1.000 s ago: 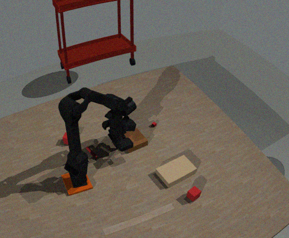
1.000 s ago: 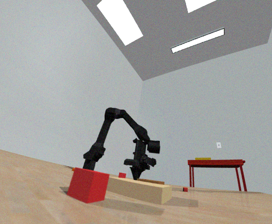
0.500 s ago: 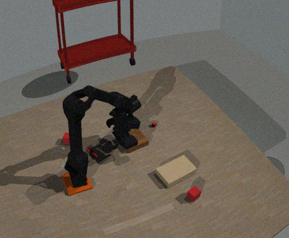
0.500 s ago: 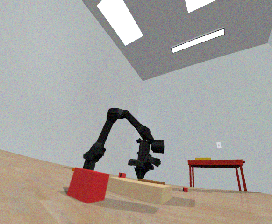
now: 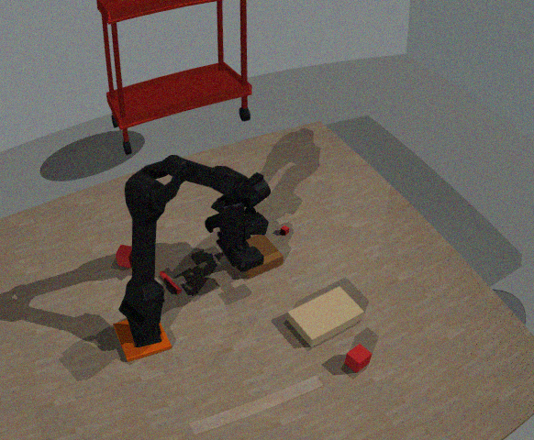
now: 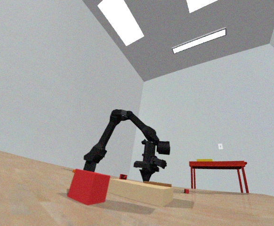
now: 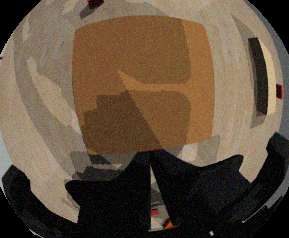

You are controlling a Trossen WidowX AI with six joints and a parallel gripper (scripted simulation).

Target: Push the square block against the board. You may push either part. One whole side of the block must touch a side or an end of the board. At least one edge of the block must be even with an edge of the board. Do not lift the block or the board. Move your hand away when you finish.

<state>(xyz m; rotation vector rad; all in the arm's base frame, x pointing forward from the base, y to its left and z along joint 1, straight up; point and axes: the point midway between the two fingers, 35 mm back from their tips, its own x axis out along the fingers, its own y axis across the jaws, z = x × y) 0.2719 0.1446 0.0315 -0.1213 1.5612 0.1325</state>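
Right now the brown square block is 60 mm ahead of my gripper tip, 10 mm to the left of it and 10 mm above it. Also, from my gripper tip: tiny red cube: 170 mm ahead, 70 mm to the left; then beige board: 240 mm to the right, 130 mm ahead, 10 mm above; then red bar: 170 mm behind.
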